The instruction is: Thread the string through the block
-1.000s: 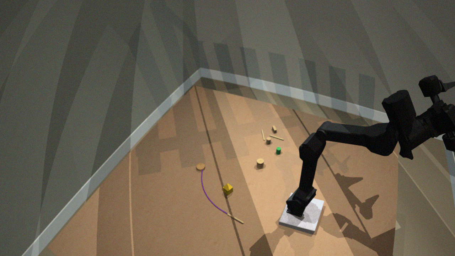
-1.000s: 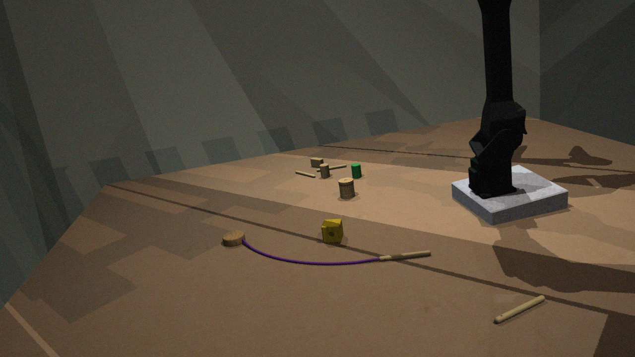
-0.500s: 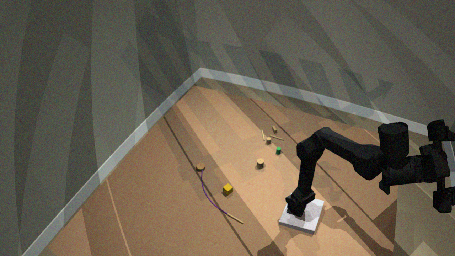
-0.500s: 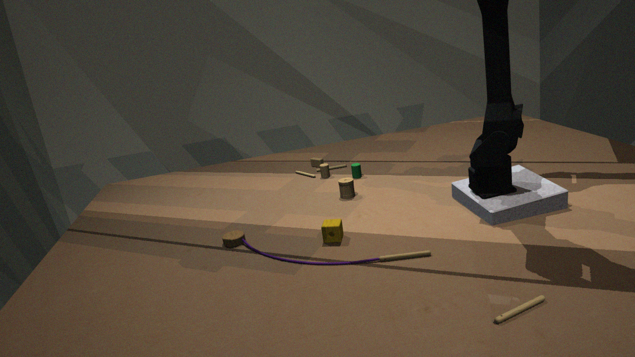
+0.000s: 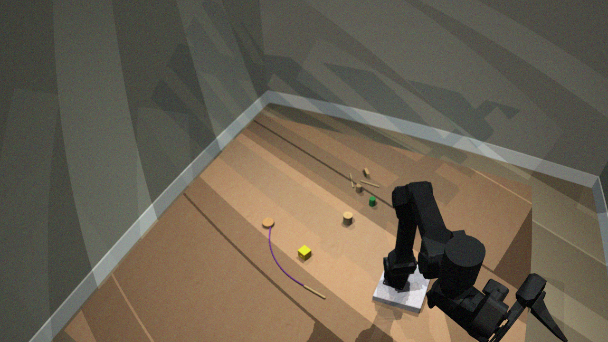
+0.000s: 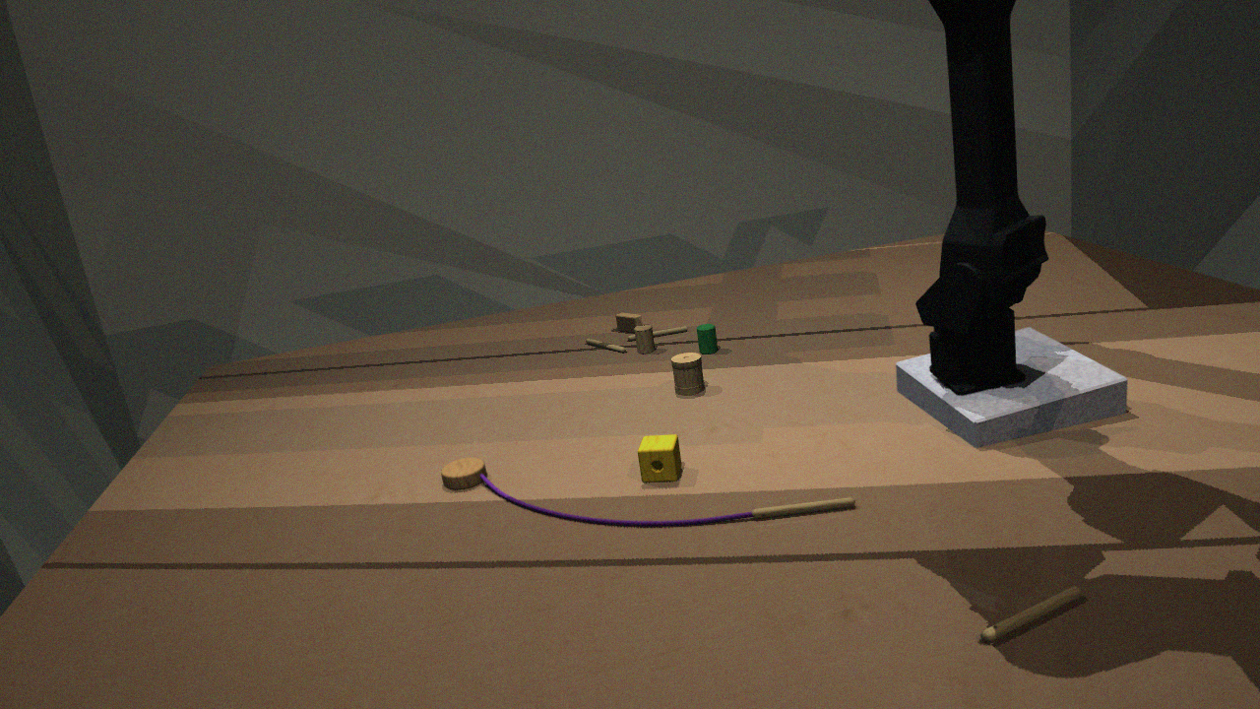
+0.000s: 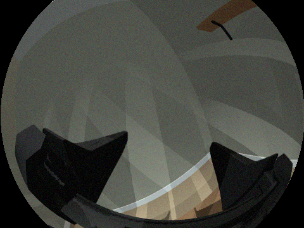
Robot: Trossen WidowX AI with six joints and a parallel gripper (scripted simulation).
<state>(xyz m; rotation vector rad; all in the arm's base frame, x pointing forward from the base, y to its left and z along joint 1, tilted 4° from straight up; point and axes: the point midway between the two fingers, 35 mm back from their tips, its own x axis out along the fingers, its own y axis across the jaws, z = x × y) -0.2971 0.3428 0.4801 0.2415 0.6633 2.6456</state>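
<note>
Now: gripper tip 60 cm short of the yellow block, 50 cm above it and 35 cm to the left of it. Round my gripper tip: loose stick (51 cm below, 43 cm ahead, 7 cm to the right); green cylinder (66 cm to the right, 50 cm below, 50 cm ahead); short wooden cylinder (54 cm to the right, 54 cm ahead, 50 cm below).
</note>
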